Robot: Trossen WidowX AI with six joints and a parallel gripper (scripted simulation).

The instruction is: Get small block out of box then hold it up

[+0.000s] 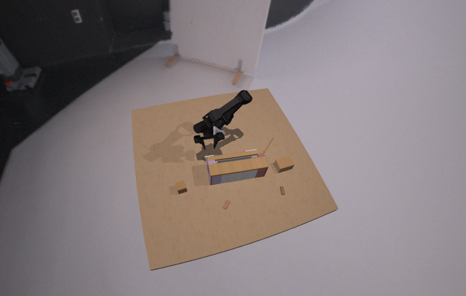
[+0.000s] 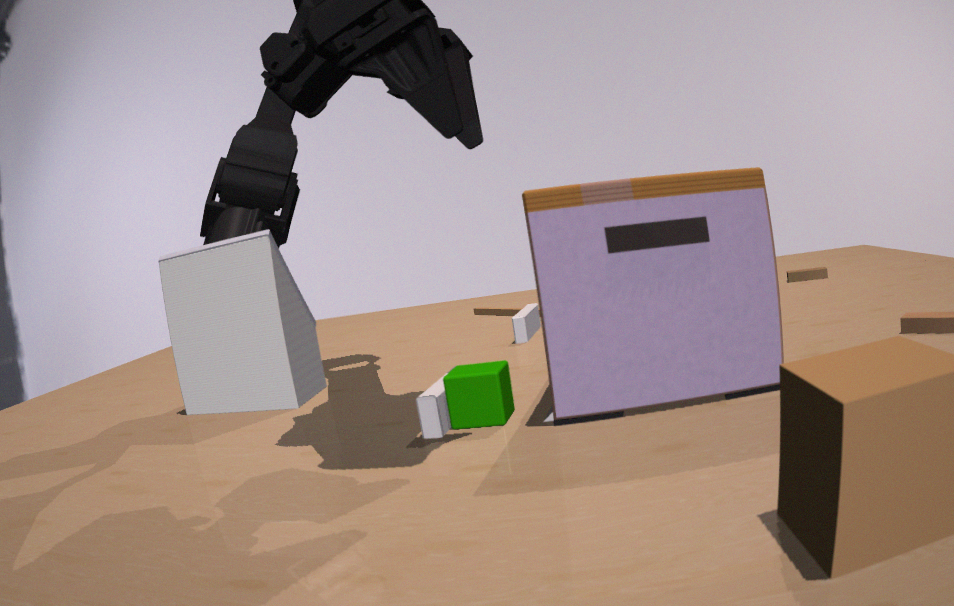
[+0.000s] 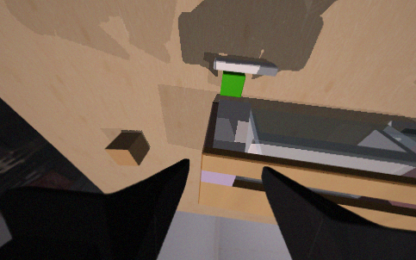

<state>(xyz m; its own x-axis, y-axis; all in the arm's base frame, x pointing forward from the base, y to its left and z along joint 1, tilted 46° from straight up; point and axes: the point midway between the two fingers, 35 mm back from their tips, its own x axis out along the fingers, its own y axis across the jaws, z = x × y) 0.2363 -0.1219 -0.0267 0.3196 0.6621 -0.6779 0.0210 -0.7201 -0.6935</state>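
My gripper tip is 150 mm above the green block and 20 mm past it. Round my gripper tip: brown cube (220 mm to the right, 170 mm ahead, 140 mm below); then box (160 mm to the left, 100 mm below, 70 mm ahead).
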